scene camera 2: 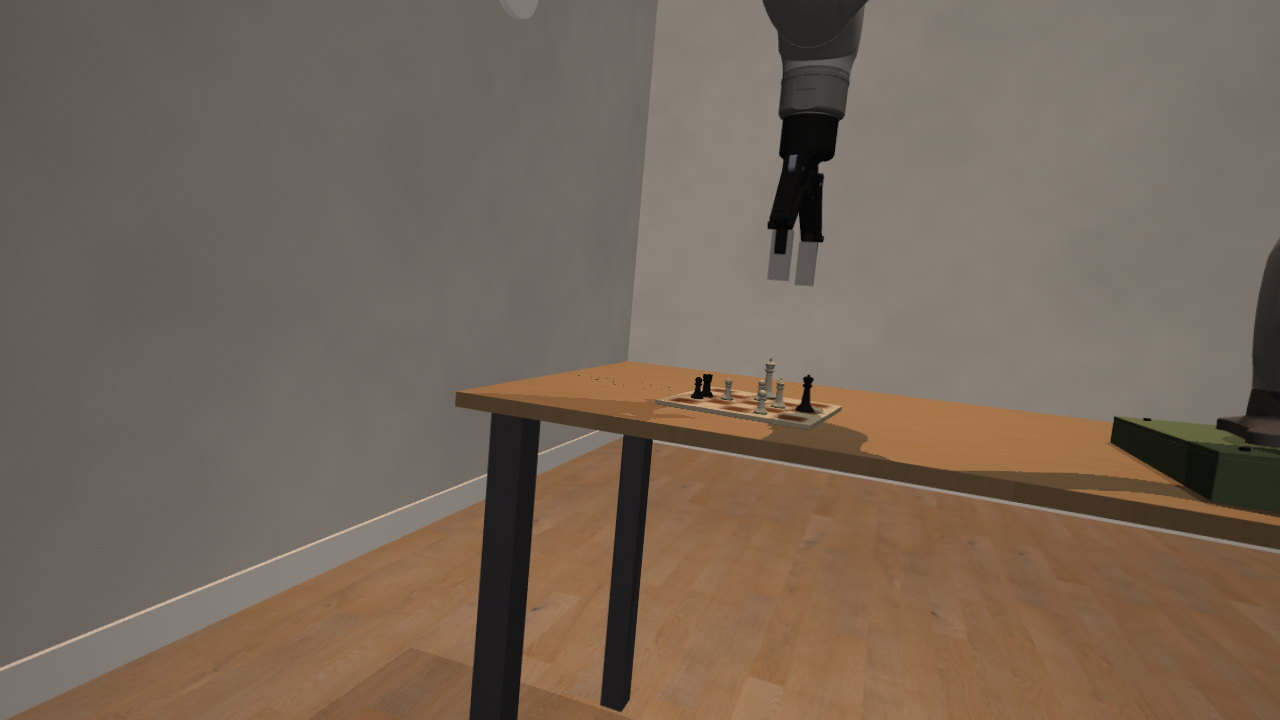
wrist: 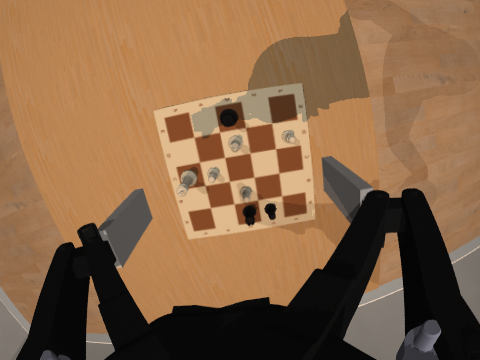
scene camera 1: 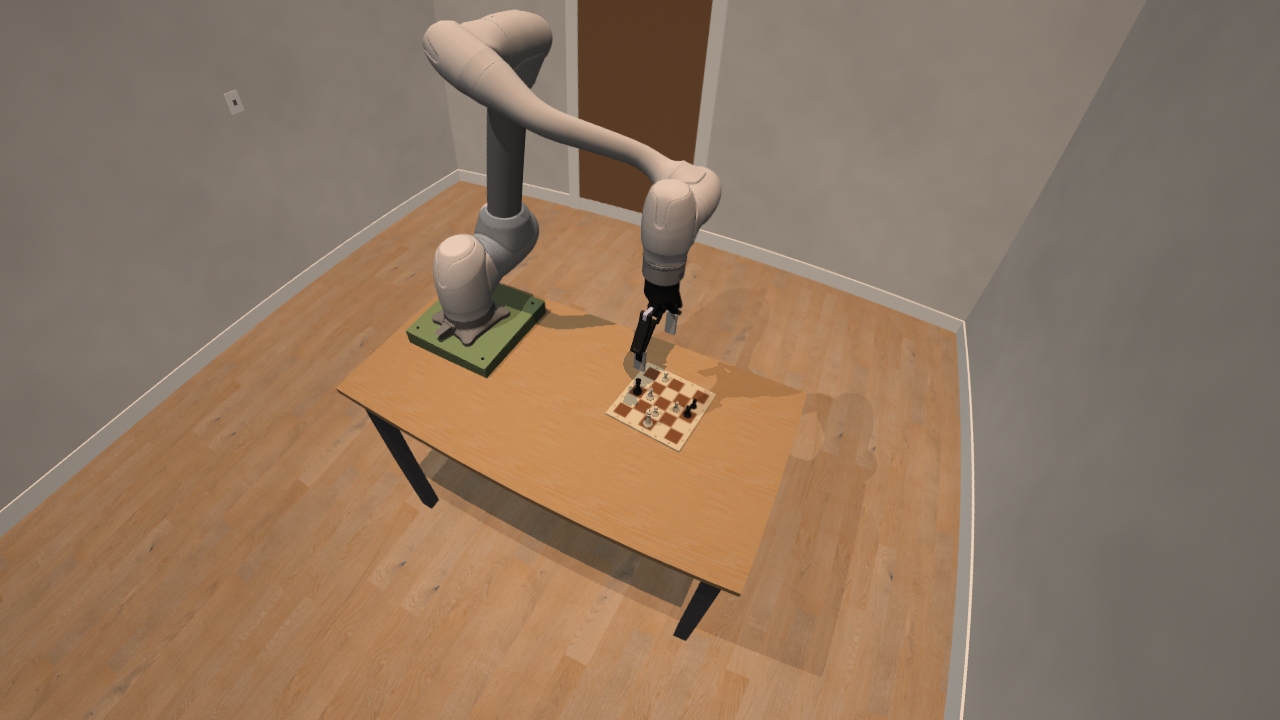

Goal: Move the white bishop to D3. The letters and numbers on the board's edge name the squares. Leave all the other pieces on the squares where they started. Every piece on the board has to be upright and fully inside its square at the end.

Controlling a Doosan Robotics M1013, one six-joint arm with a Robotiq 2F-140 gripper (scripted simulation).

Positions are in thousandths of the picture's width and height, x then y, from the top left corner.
my gripper: scene camera 2 618,392; wrist 484,526; scene camera 1 512,487
chessboard: scene camera 2 580,565; wrist 401,379; scene camera 1 525,597
